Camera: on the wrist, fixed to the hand. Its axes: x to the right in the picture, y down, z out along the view.
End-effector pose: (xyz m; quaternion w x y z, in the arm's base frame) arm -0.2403 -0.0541 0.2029 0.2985 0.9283 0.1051 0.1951
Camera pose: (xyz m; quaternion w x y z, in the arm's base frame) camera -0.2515 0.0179 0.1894 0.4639 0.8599 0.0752 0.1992
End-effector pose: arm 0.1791 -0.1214 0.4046 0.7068 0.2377 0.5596 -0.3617
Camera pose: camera 0.1087 -0.1415 0.3929 0.7393 0.0972 0.6115 -0.2645
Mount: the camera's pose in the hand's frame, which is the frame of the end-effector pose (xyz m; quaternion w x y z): 0.0083 -0.0665 -0.0317 0.9835 -0.1802 -0.0092 -0.0105
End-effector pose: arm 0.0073 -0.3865 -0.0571 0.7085 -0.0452 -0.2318 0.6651
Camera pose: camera 0.0810 -0.3782 -0.0583 0.6935 -0.1636 -0.3548 0.6053
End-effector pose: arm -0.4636 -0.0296 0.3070 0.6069 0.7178 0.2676 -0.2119
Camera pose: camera -0.5005 0.0107 0.2569 0.7265 0.5918 0.3033 -0.1732
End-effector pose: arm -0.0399 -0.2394 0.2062 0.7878 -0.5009 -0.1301 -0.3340
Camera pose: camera -0.0815 -0.2888 0.2427 0.6799 -0.6363 -0.0803 -0.3556
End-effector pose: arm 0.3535 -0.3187 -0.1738 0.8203 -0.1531 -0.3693 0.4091
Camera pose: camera 0.4170 -0.3517 -0.1546 0.7801 -0.2907 -0.4461 0.3286
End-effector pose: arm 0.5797 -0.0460 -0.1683 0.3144 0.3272 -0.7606 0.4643
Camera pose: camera 0.6329 -0.0424 -0.1168 0.3661 0.2774 -0.8312 0.3133
